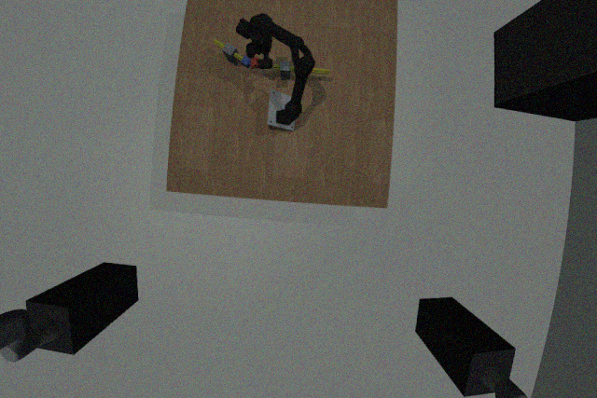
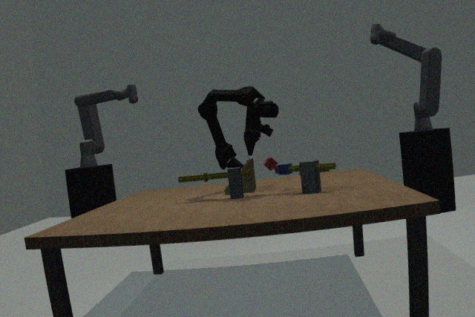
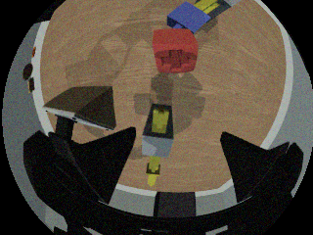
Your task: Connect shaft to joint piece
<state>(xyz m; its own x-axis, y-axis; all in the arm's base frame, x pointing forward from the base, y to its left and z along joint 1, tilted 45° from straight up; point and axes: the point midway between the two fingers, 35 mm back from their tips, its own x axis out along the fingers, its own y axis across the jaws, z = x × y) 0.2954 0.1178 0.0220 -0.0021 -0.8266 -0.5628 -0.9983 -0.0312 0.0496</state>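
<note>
Right now my gripper tip is 80 mm to the right of the red square joint piece, 50 mm above it and 10 mm past it.
</note>
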